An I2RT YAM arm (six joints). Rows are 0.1 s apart.
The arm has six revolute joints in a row. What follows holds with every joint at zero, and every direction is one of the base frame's. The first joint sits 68 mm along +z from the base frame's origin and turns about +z. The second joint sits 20 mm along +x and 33.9 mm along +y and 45.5 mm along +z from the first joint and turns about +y. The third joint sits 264 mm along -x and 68.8 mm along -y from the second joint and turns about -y. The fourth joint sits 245 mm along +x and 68.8 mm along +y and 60 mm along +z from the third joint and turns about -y. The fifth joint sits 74 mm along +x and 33.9 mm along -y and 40.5 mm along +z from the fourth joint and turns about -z. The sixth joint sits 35.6 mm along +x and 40.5 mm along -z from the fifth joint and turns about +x. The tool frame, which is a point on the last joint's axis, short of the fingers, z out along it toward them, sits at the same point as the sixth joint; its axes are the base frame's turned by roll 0, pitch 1.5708 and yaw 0 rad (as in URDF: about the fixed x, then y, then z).
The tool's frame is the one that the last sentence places.
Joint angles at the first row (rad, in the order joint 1, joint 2, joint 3, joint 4, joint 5, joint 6):
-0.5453 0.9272 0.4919 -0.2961 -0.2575 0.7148
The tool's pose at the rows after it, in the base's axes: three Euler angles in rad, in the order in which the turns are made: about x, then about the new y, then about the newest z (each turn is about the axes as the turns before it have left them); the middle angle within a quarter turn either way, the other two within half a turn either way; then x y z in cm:
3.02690 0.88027 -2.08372 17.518 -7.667 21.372
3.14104 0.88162 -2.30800 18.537 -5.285 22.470
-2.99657 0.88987 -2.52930 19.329 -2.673 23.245
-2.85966 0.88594 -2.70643 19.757 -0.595 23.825
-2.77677 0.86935 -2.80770 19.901 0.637 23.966
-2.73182 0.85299 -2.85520 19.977 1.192 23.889
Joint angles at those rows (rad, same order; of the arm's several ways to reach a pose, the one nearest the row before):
-0.4648 0.9215 0.5271 -0.3253 -0.2842 0.6685
-0.3229 0.9193 0.5696 -0.3657 -0.2471 0.6235
-0.1790 0.9203 0.5943 -0.3681 -0.2299 0.6107
-0.0717 0.9247 0.6123 -0.3621 -0.2331 0.6104
-0.0106 0.9302 0.6182 -0.3577 -0.2407 0.6110
0.0150 0.9369 0.6184 -0.3544 -0.2534 0.6123

